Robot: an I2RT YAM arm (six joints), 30 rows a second.
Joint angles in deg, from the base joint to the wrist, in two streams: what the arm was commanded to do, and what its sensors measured. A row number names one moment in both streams.
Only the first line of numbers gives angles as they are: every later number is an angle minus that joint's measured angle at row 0.
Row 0, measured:
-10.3, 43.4, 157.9, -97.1, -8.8, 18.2
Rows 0 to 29, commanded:
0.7, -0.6, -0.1, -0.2, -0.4, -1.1
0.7, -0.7, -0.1, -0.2, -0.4, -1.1
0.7, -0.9, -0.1, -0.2, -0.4, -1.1
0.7, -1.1, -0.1, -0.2, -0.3, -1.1
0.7, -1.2, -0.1, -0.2, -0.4, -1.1
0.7, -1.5, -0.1, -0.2, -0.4, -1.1
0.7, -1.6, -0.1, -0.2, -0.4, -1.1
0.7, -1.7, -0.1, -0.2, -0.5, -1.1
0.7, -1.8, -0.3, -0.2, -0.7, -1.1
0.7, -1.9, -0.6, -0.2, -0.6, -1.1
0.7, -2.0, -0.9, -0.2, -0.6, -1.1
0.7, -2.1, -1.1, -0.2, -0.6, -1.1
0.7, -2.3, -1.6, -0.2, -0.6, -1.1
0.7, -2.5, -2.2, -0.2, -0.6, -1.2
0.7, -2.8, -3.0, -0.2, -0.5, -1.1
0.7, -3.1, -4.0, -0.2, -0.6, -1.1
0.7, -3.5, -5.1, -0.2, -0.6, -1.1
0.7, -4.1, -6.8, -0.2, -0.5, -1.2
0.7, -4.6, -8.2, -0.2, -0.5, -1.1
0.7, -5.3, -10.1, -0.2, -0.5, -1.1
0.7, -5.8, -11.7, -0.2, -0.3, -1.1
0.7, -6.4, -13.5, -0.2, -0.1, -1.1
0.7, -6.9, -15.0, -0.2, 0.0, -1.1
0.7, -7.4, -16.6, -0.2, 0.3, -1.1
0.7, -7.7, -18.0, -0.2, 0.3, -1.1
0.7, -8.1, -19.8, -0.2, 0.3, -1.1
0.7, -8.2, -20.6, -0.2, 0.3, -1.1
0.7, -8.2, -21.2, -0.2, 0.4, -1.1
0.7, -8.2, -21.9, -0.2, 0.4, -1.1
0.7, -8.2, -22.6, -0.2, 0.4, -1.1
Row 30, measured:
0.0, -7.5, -20.1, 0.0, -0.2, 0.0
